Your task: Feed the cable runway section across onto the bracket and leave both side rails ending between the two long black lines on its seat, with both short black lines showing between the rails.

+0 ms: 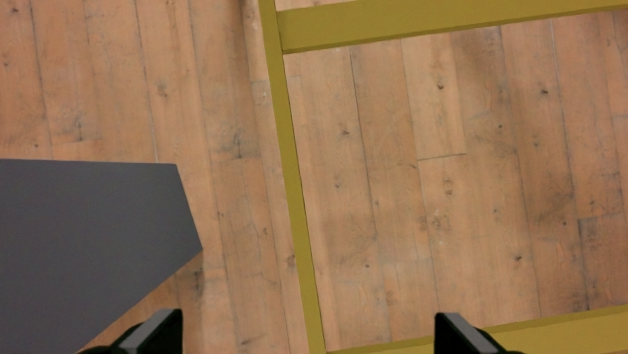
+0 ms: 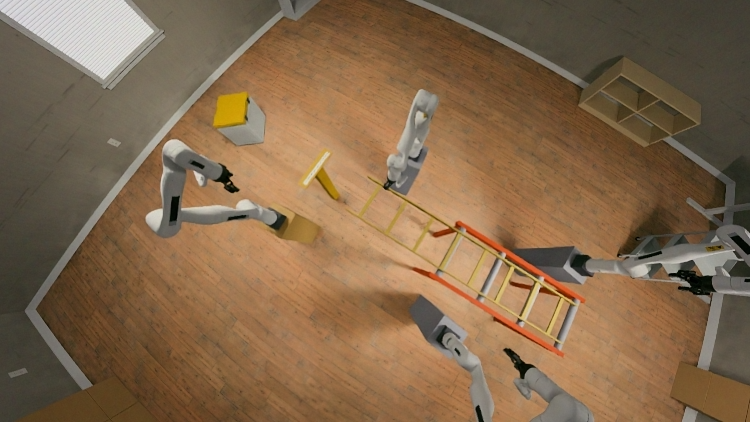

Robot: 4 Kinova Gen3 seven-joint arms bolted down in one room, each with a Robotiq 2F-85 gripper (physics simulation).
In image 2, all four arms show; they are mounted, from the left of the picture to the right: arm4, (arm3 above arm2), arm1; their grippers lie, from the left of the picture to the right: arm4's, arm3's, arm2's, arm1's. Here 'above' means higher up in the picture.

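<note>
The yellow cable runway section (image 1: 295, 200) (image 2: 423, 235) lies along the orange roller stand (image 2: 461, 294), its left end reaching out beyond the stand. The yellow bracket (image 2: 316, 167) with a white seat stands apart, to the left of that end; its black lines are too small to see. Arm3's gripper (image 1: 308, 332) (image 2: 388, 185) is open and empty over the upper side rail near the left end. Arm1's gripper (image 2: 677, 281) is open at the far right. Arm2's gripper (image 2: 506, 350) is below the stand, its fingers unclear. Arm4's gripper (image 2: 233, 189) is open, left of the bracket.
Arm3's grey pedestal (image 1: 90, 250) (image 2: 414, 173) is beside the section's left end. Other grey pedestals (image 2: 427, 314) (image 2: 550, 262) flank the stand. A tan pedestal (image 2: 298, 226) is below the bracket. A yellow-lidded bin (image 2: 249, 123) and a wooden shelf (image 2: 663, 90) stand farther off.
</note>
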